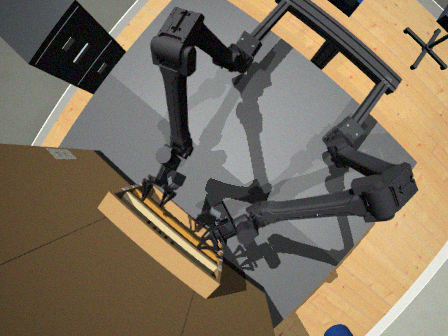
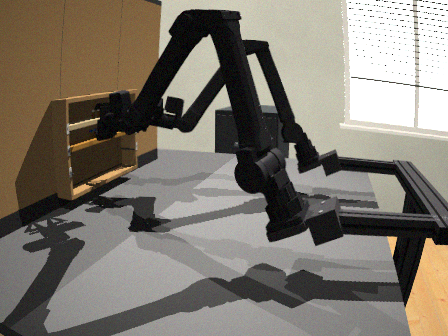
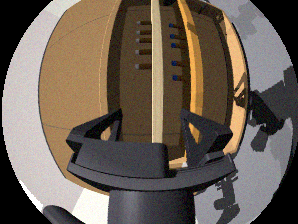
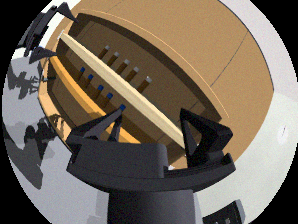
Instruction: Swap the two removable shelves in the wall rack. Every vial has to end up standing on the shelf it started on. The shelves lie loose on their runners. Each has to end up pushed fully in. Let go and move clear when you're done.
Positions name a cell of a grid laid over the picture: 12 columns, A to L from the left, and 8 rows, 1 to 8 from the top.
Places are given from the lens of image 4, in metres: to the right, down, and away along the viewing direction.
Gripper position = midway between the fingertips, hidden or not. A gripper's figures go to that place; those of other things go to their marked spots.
my right gripper (image 4: G5): 0.00, 0.00, 0.13
pale shelf (image 4: F4): -0.01, -0.01, 0.16
orange shelf (image 4: C3): -0.22, -0.11, 0.16
wall rack (image 4: H3): 0.04, -0.07, 0.14
The marked spots on the wall rack and the orange shelf are 0.26 m apart.
